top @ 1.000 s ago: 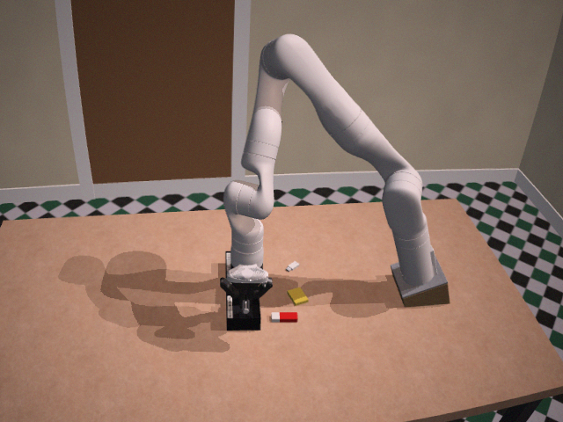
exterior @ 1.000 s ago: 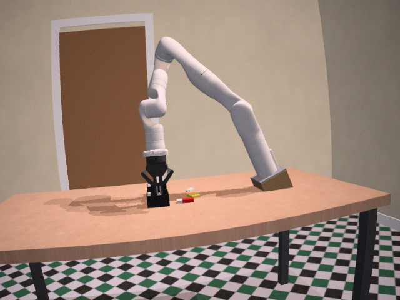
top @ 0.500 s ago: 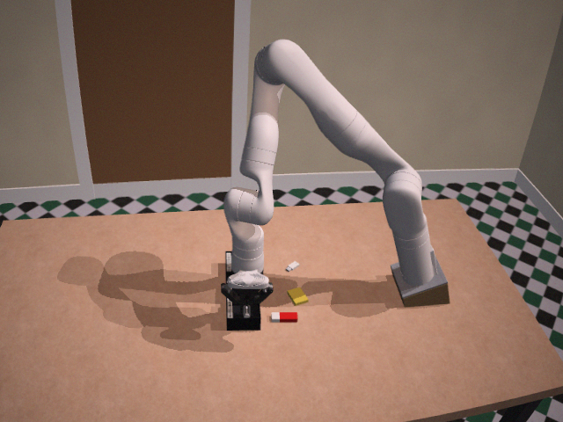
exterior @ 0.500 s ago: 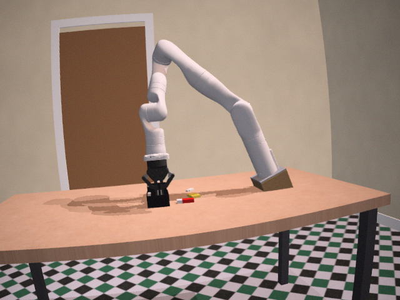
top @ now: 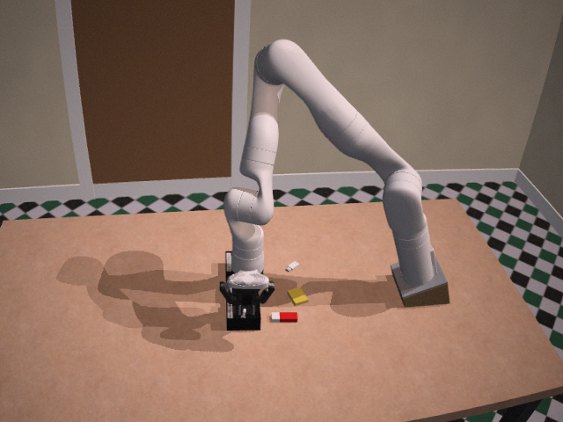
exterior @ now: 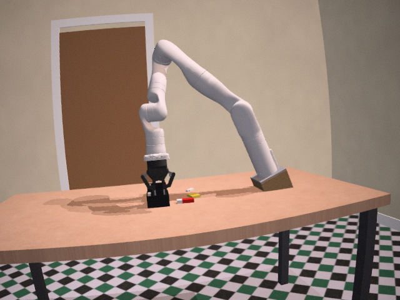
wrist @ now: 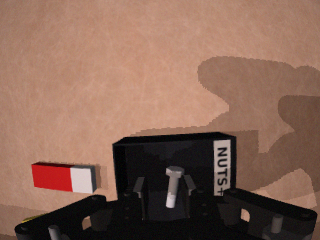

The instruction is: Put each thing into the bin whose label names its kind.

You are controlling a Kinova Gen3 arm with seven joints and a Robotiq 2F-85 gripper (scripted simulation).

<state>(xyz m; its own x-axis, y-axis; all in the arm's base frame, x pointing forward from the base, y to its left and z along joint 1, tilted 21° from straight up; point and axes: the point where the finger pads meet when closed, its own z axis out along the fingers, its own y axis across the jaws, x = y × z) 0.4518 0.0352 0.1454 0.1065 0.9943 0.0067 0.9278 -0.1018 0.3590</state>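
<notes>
My gripper is now 10 mm short of the bolt and 30 mm above it. Round my hand: red battery: 30 mm behind, 170 mm to the right, 30 mm below; then red-and-white block: 90 mm behind, 10 mm to the left, 30 mm below; then yellow block: 150 mm behind, 60 mm to the right, 40 mm below.
</notes>
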